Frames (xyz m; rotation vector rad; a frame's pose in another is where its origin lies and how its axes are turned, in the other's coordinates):
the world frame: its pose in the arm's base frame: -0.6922 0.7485 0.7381 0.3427 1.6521 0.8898
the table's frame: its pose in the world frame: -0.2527 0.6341 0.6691 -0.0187 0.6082 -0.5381
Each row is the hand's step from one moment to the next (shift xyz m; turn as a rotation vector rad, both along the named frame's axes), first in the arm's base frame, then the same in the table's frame.
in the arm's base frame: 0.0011 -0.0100 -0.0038 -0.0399 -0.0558 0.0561
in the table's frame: 0.0032 -0.0098 -0.0030 -0.0176 -0.0102 -0.0862
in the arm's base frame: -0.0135 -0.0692 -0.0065 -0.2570 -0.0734 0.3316
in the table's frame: 0.0185 -0.0519 -0.0445 -0.1118 0.1609 -0.3782
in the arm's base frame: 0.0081 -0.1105 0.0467 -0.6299 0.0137 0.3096
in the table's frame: -0.0339 -0.0816 -0.0816 0.1173 0.4116 -0.5564
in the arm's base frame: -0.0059 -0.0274 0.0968 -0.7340 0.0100 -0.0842
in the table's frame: -0.0726 0.0077 -0.0695 0.4965 0.3495 -0.4211
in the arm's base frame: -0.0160 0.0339 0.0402 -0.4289 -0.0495 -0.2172
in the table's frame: -0.0257 0.0471 -0.0119 0.4300 0.1115 -0.1903
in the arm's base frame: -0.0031 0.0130 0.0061 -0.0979 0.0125 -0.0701
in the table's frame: -0.0041 0.0139 0.0022 0.1129 0.0392 -0.0193
